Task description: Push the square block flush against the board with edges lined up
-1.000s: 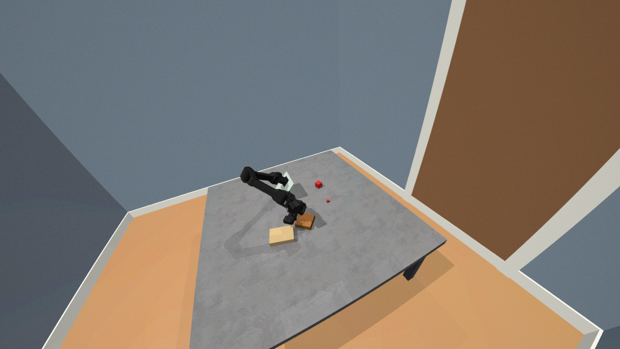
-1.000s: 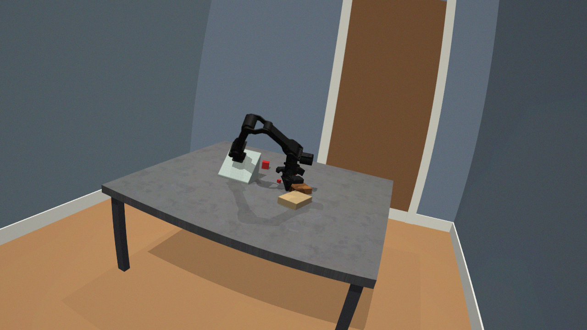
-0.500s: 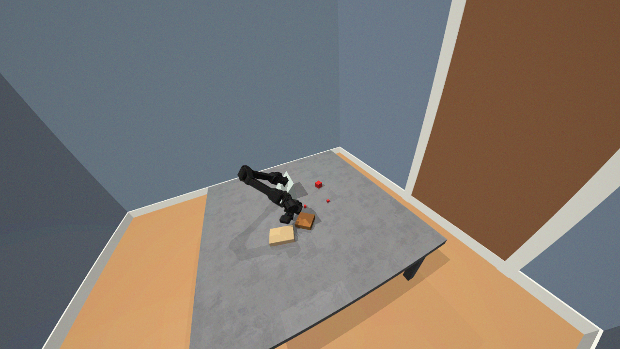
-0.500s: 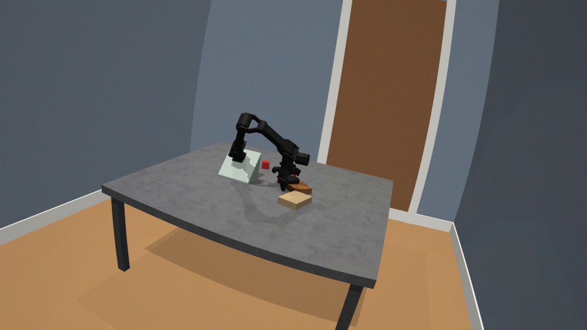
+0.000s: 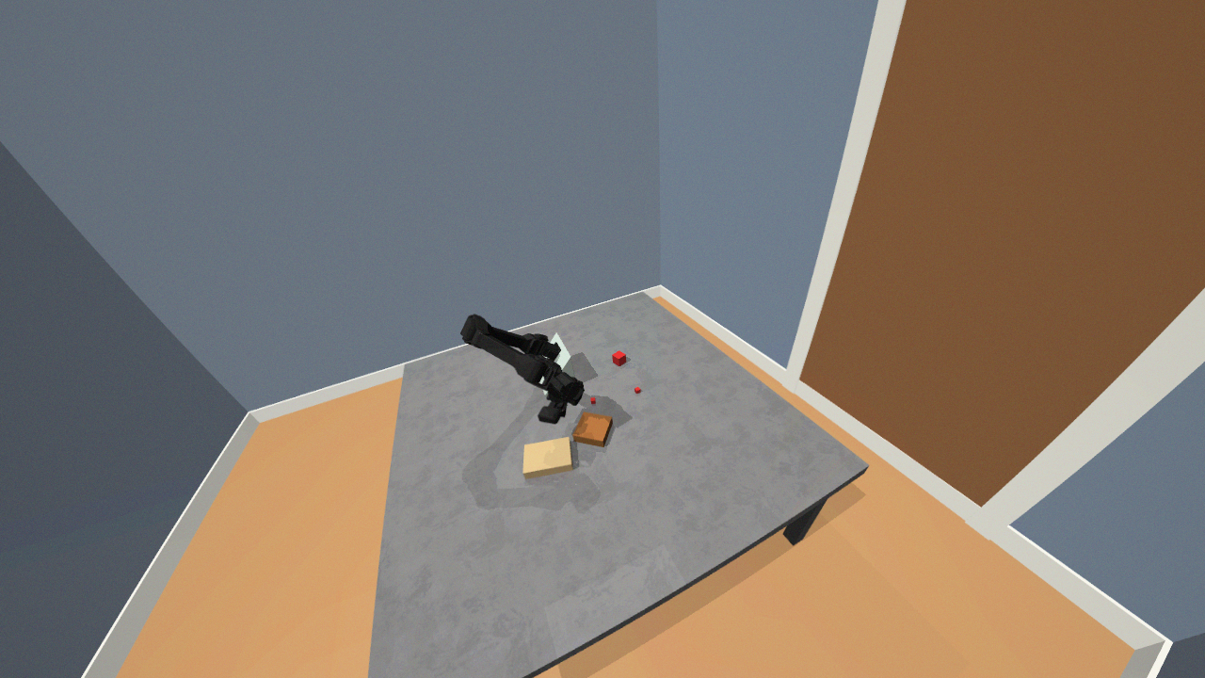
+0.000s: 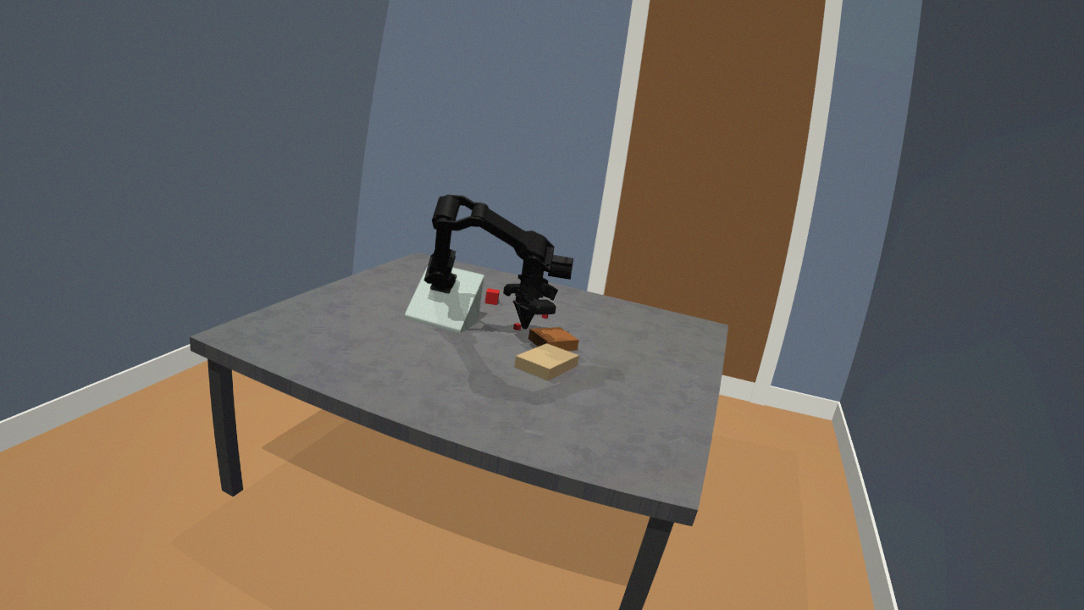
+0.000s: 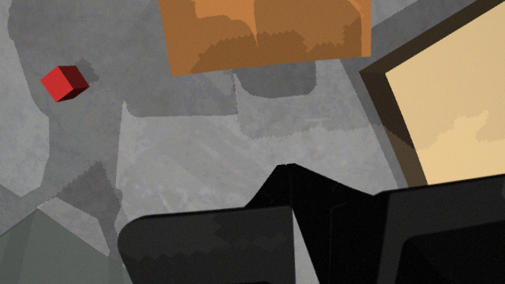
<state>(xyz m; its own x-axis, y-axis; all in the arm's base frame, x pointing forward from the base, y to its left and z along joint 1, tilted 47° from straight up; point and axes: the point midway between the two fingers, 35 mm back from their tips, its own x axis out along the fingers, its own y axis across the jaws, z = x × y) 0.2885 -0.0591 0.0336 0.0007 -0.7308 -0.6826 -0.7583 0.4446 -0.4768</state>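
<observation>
Now: gripper tip 8 cm to the right of the square block, 7 cm short of it and 4 cm above it. From my gripper tip the other things lie so: tan board (10 cm ahead, 9 cm to the right, 4 cm below).
</observation>
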